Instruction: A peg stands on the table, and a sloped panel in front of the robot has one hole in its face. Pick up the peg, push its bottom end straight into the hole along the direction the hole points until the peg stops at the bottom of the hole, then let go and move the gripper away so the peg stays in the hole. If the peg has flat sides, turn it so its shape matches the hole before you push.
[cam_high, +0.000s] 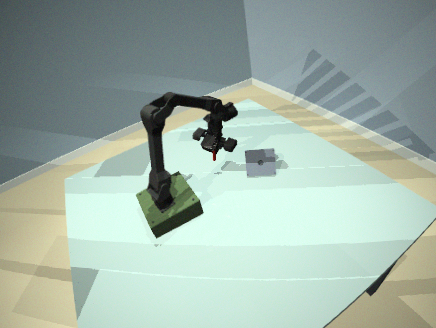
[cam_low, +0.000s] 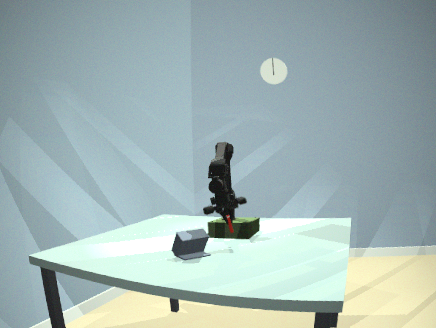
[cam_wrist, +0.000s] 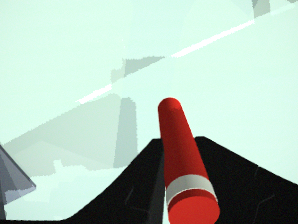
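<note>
Now: gripper tip 140 mm short of the grey sloped panel, 140 mm to the left of it and 60 mm above it. The rest, counted from my gripper tip: red peg 20 mm above.
</note>
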